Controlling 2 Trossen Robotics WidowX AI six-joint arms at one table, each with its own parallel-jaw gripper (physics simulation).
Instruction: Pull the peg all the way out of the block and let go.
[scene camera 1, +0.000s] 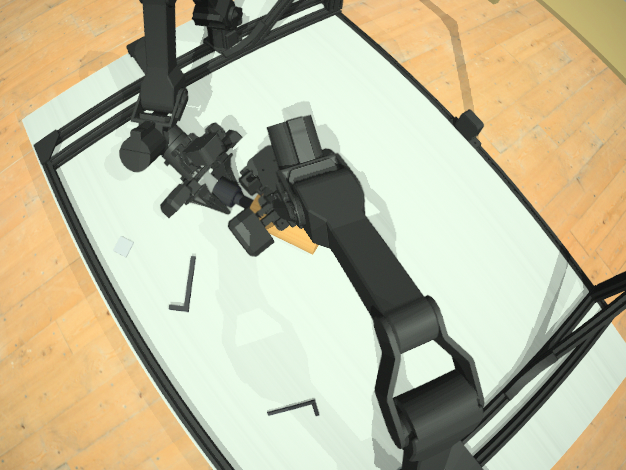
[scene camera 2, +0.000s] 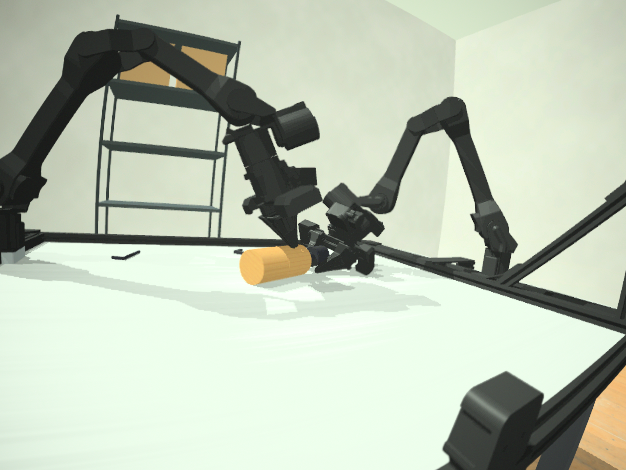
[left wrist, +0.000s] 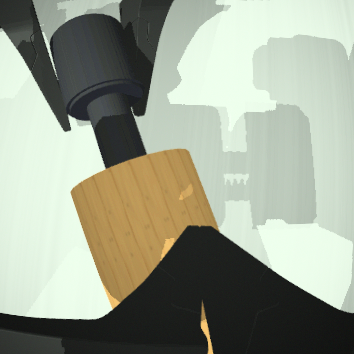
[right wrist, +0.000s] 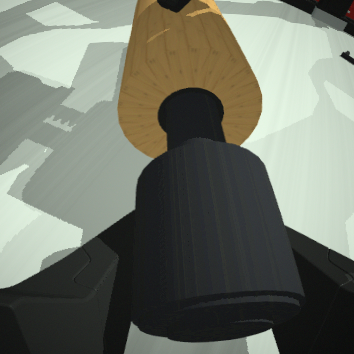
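My right gripper (scene camera 1: 236, 205) is gripping a dark peg (scene camera 1: 228, 193). My left gripper is in scene camera 2 (scene camera 2: 294, 247), in scene camera 1 (scene camera 1: 276, 201) and in the left wrist view (left wrist: 197, 237). You'd see the dark peg in the left wrist view too (left wrist: 98, 78), and in the right wrist view (right wrist: 211, 259). There's a wooden cylinder block as well, in scene camera 2 (scene camera 2: 261, 265) and scene camera 1 (scene camera 1: 298, 237), and the wooden cylinder block is also in the left wrist view (left wrist: 131, 213) and the right wrist view (right wrist: 167, 55).
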